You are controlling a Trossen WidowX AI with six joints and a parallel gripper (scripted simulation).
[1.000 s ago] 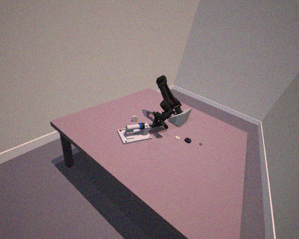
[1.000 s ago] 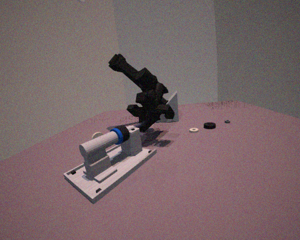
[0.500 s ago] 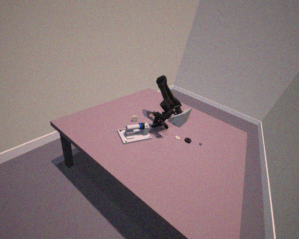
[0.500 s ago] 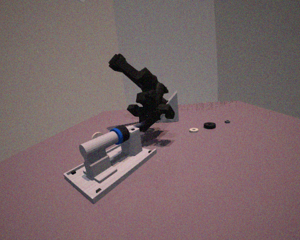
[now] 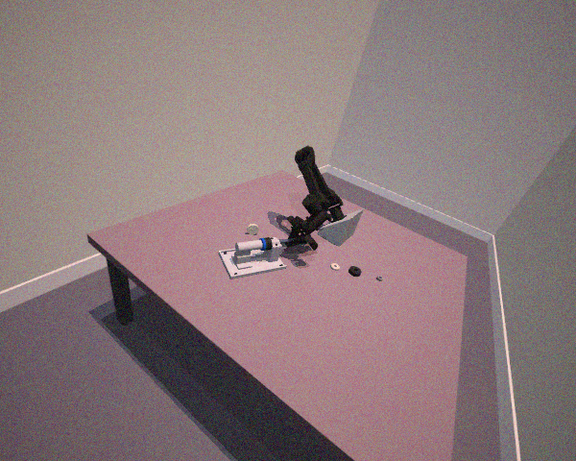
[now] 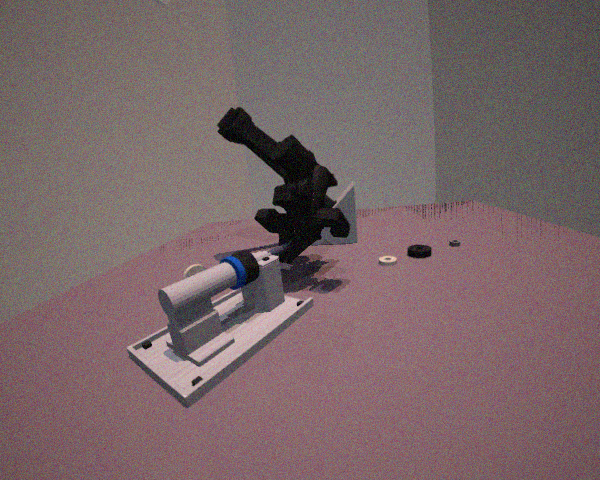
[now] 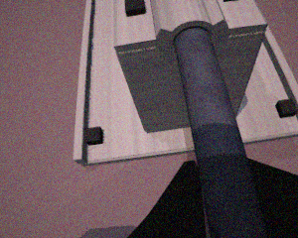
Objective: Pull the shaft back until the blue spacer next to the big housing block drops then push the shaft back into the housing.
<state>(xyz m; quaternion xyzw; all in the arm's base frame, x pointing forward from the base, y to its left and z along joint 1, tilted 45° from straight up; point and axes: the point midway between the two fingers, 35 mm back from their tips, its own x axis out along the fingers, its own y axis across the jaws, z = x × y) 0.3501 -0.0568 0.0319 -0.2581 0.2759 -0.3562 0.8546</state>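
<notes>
The dark shaft is 5 cm ahead of my gripper tip, 3 cm to the right of it and 2 cm above it. From my gripper tip the other things lie so: grey ring 19 cm behind, 38 cm to the left, 5 cm below; black spacer 8 cm ahead, 4 cm to the right, 2 cm above; blue spacer 10 cm ahead, 5 cm to the right, 2 cm above.
</notes>
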